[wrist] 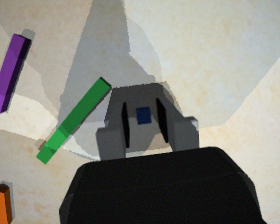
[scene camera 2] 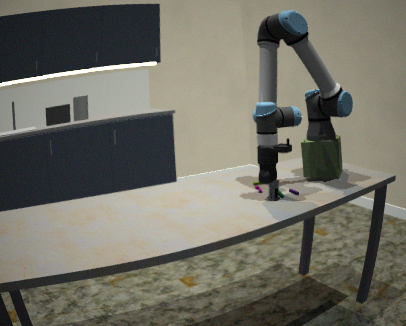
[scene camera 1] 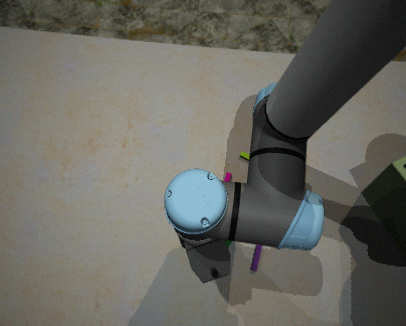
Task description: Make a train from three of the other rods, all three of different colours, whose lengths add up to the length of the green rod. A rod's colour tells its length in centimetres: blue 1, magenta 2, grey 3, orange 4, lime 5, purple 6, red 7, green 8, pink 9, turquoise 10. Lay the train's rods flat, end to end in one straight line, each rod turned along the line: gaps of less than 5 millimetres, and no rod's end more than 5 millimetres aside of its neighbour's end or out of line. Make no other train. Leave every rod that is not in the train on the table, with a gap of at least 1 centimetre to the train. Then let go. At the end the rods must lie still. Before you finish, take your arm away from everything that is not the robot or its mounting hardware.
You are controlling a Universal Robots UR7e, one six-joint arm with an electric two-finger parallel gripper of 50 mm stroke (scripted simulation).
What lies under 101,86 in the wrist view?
A green rod.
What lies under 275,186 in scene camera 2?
The gripper.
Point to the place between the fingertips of the gripper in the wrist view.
142,114
